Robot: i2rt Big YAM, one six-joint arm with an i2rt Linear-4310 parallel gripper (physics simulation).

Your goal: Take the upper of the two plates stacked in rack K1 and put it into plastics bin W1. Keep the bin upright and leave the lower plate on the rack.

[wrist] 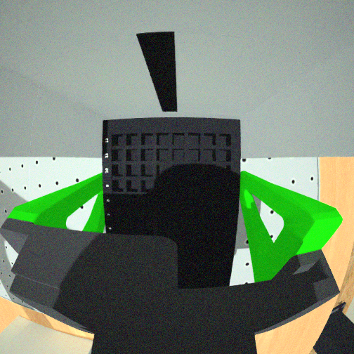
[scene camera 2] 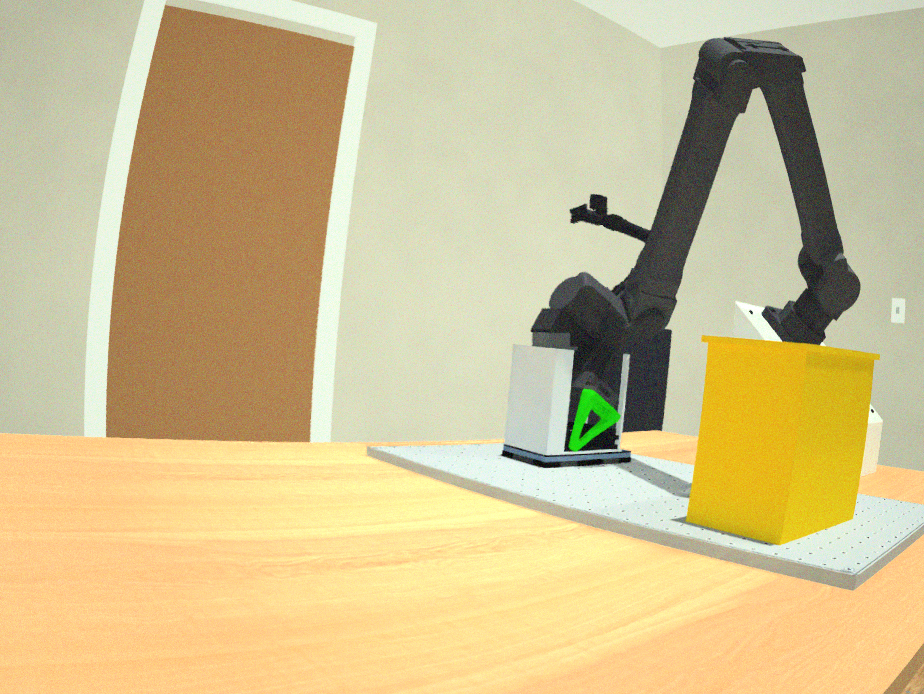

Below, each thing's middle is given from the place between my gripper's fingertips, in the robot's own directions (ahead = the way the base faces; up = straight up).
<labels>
I see the dark slot (wrist: pixel 158 49) 60 mm above my hand and 40 mm ahead of it. From my hand the other things lie so: yellow bin W1 (scene camera 2: pixel 783 426): 400 mm to the left, 70 mm above, 50 mm ahead.
</labels>
